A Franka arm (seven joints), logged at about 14 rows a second.
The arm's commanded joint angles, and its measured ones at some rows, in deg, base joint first. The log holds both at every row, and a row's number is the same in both.
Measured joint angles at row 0:
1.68, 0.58, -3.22, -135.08, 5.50, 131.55, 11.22
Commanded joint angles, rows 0 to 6:
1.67, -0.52, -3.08, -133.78, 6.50, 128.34, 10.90
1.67, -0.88, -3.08, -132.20, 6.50, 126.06, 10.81
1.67, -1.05, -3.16, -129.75, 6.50, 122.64, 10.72
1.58, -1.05, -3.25, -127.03, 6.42, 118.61, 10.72
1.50, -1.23, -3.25, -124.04, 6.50, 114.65, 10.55
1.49, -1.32, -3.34, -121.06, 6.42, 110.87, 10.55
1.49, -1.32, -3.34, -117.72, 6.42, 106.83, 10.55
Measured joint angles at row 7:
1.69, -0.99, -3.17, -126.44, 5.50, 117.26, 11.16
